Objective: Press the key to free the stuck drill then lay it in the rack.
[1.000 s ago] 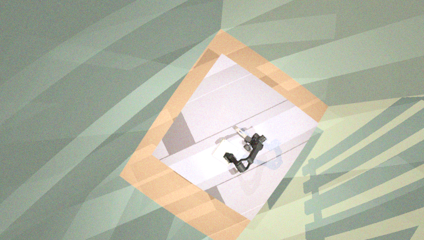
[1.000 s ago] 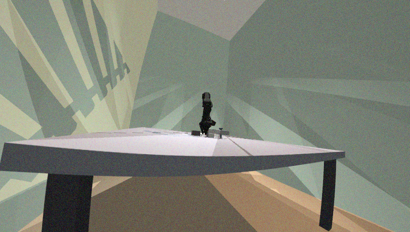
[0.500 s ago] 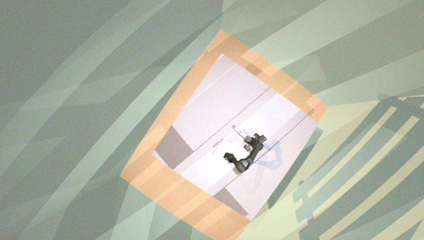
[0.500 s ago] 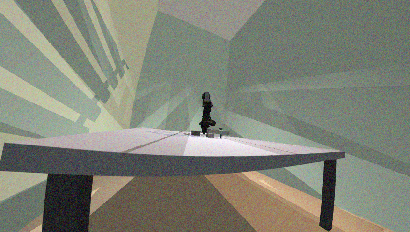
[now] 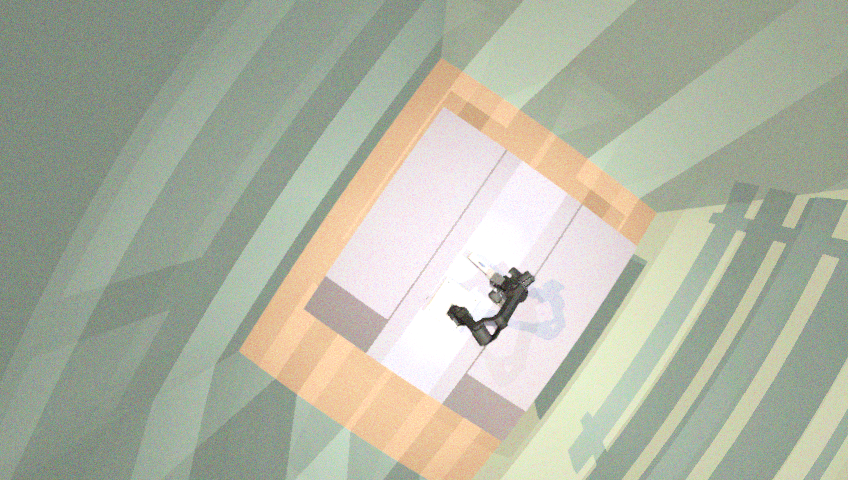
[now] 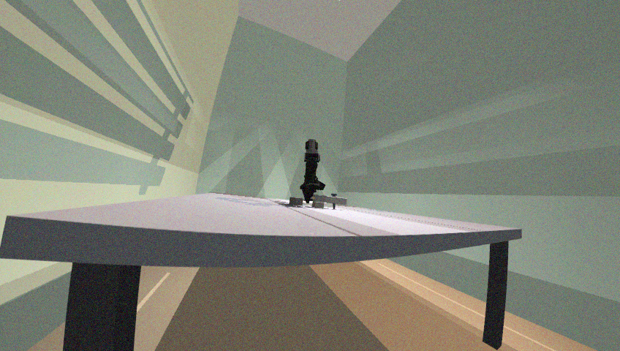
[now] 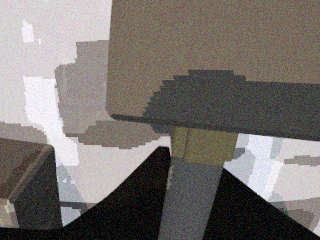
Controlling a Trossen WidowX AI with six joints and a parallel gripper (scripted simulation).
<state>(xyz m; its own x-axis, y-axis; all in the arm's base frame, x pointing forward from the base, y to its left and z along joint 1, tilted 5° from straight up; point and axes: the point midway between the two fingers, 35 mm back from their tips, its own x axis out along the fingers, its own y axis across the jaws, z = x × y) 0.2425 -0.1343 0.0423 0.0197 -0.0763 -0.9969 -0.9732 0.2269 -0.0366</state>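
Right now my gripper tip is 5 cm to the right of the drill, 3 cm below it and 1 cm short of it. Round my gripper tip: dark block: 8 cm behind, 3 cm to the right; key: 14 cm to the left, 3 cm ahead, 3 cm above.
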